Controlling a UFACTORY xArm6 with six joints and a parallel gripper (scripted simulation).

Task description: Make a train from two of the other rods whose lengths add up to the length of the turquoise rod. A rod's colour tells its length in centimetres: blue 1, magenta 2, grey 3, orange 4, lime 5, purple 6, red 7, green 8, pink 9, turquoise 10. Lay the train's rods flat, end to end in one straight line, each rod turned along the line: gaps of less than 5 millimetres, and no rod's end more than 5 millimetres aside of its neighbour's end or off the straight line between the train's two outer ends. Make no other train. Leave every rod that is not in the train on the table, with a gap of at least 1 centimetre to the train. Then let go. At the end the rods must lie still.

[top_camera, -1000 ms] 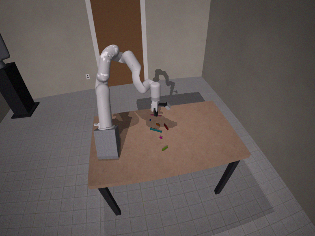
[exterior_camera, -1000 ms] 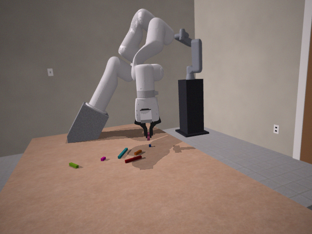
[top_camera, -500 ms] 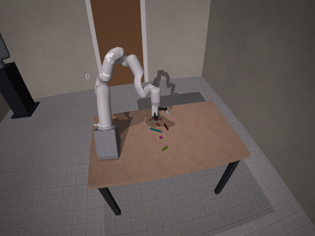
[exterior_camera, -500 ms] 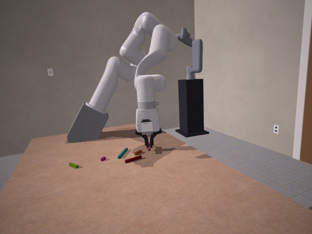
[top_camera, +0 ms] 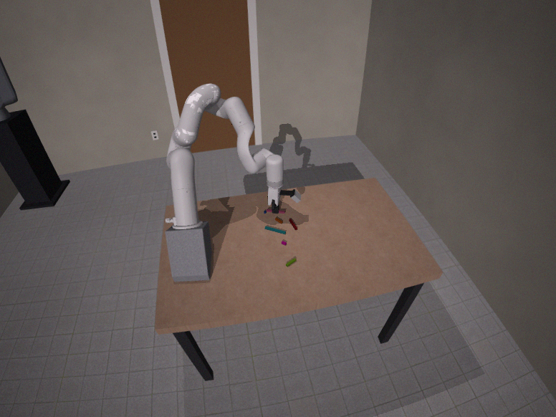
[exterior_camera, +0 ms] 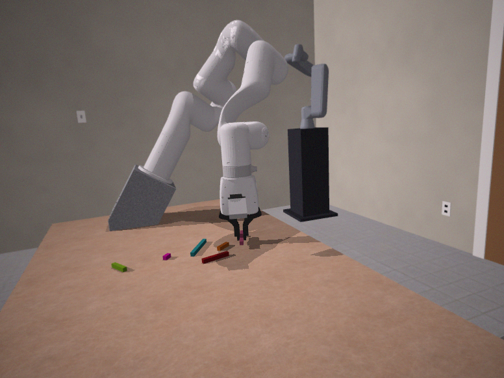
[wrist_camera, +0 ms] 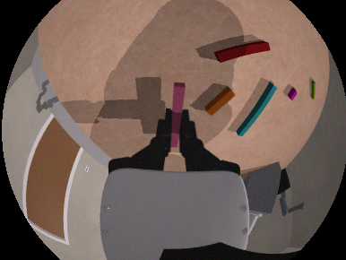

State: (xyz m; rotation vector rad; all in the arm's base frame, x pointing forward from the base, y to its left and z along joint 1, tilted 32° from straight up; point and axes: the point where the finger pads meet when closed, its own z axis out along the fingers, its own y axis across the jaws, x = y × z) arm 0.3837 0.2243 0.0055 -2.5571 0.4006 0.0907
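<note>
The pink rod lies 20 mm below my hand. Round my hand: red rod: 70 mm ahead, 90 mm to the right, 30 mm below; then blue rod: 50 mm behind, 20 mm to the left, 30 mm below; then orange rod: 10 mm ahead, 50 mm to the right, 30 mm below.
</note>
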